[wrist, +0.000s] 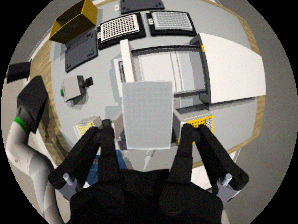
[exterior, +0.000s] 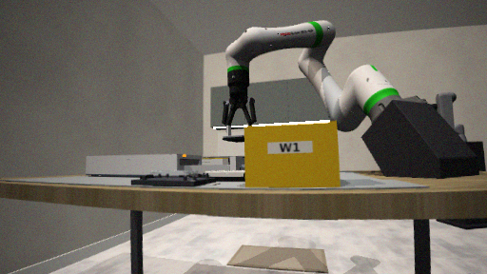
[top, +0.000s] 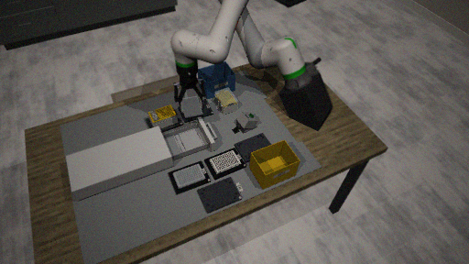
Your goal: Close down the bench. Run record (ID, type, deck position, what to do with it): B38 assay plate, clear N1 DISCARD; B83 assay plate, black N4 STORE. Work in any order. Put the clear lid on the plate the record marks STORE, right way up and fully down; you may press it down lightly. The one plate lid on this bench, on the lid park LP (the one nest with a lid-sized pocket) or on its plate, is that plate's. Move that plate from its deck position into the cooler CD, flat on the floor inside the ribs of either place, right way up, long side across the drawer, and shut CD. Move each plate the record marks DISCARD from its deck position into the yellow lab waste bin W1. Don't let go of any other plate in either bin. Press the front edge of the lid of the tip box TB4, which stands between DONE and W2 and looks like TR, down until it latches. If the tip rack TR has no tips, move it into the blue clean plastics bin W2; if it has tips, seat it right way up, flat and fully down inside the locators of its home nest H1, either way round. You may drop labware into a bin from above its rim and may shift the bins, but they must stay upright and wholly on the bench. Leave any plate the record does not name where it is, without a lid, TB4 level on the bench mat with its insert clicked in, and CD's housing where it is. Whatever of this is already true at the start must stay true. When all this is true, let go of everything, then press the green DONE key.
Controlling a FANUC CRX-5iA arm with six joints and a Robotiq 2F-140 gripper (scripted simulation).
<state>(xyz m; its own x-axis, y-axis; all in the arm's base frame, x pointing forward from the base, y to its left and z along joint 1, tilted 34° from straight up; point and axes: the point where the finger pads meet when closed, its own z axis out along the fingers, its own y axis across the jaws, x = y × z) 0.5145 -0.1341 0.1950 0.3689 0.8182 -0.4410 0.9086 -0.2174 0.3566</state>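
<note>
The cooler drawer is 140 mm below my hand, 100 mm ahead of it and 70 mm to the left of it. Round my hand: clear lid: 10 mm below; yellow tip rack TR: 130 mm to the right, 110 mm below, 100 mm ahead; black plate: 20 mm below.
</note>
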